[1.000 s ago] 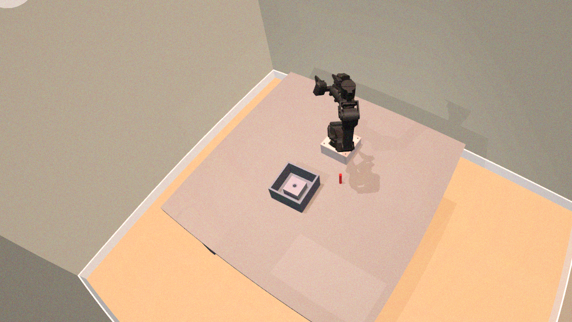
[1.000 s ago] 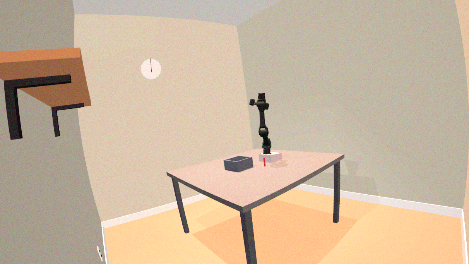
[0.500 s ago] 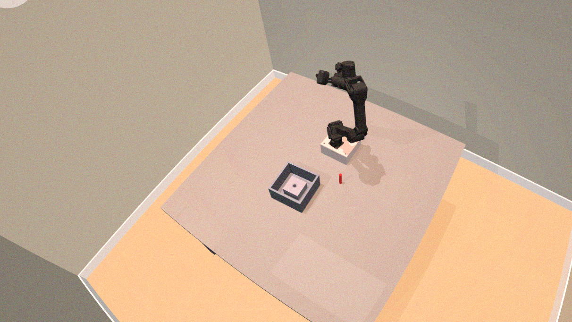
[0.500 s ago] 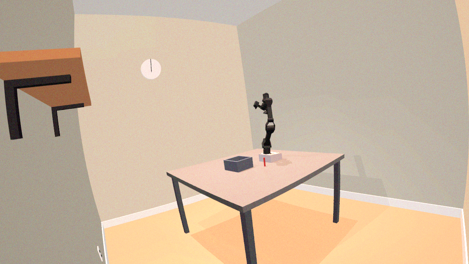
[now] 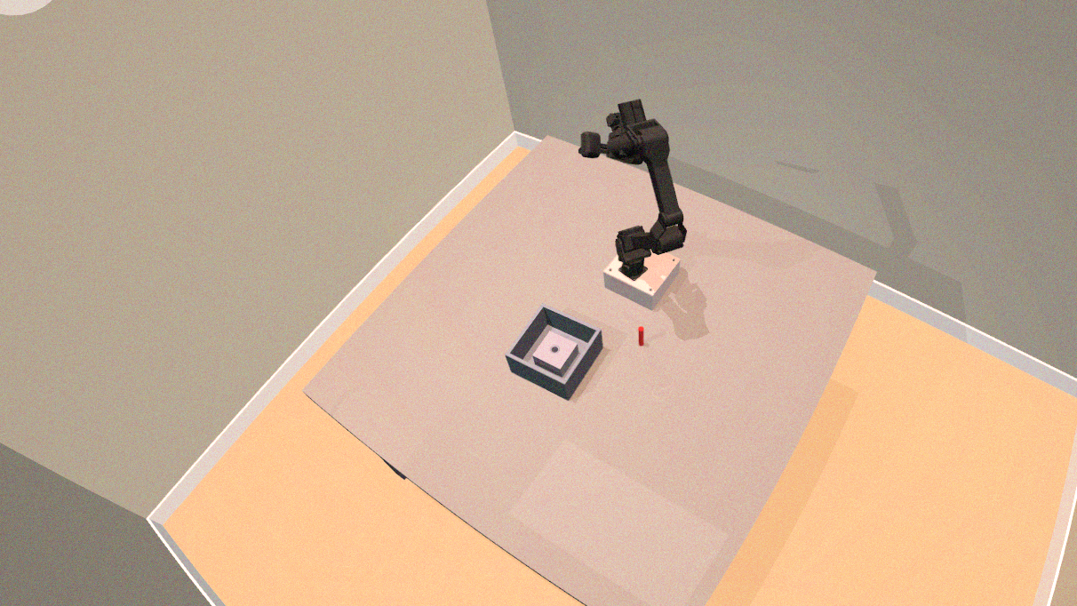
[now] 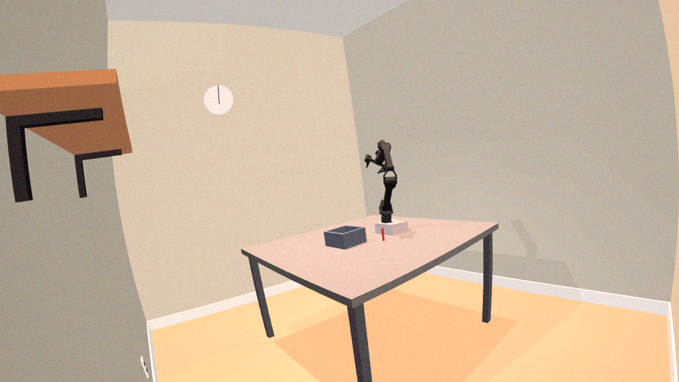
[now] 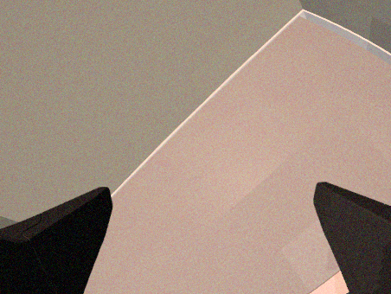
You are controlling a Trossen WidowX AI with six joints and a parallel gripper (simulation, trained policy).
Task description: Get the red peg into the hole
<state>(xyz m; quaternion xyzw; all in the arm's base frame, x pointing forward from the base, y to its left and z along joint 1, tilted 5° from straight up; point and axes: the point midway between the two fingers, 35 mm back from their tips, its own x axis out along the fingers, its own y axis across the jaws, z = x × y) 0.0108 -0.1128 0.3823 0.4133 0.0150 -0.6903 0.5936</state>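
The red peg lies 160 mm ahead of my gripper tip, 290 mm to the left of it and 400 mm below it. Also, from my gripper tip: dark grey box: 350 mm ahead, 150 mm to the left, 410 mm below; then pale plate: 350 mm ahead, 150 mm to the left, 390 mm below.
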